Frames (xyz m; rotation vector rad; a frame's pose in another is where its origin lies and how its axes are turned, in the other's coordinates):
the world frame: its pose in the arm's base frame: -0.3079 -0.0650 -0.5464 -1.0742 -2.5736 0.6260
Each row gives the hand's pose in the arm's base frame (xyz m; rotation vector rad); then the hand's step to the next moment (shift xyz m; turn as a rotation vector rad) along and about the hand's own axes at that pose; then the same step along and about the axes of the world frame.
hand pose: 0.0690 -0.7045 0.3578 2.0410 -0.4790 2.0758
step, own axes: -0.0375 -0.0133 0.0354 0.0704 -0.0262 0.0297
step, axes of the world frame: -0.0278 0.0432 0.0143 -0.0118 -0.0101 -0.0793
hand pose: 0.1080 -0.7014 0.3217 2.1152 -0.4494 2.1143
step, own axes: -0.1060 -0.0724 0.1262 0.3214 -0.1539 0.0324
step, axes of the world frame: -0.0741 0.1635 0.0131 0.0528 -0.0633 -0.3482
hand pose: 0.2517 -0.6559 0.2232 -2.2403 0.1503 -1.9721
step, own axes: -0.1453 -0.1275 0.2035 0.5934 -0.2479 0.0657
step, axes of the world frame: -0.0193 0.2800 0.0050 0.0666 -0.1315 -0.6294
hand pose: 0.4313 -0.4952 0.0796 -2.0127 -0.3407 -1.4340
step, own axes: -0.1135 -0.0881 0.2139 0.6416 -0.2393 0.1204
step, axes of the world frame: 0.0995 0.2375 0.0109 0.0407 -0.0949 -0.6876
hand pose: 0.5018 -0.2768 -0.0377 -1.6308 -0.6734 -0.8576
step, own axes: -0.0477 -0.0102 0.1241 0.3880 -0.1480 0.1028
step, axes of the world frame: 0.0940 0.0939 0.0118 0.0442 -0.0360 -0.4240
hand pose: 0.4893 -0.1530 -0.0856 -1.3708 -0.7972 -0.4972
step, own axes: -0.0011 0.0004 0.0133 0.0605 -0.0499 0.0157
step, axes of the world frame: 0.0115 0.0067 -0.0015 0.0185 -0.0290 -0.0722
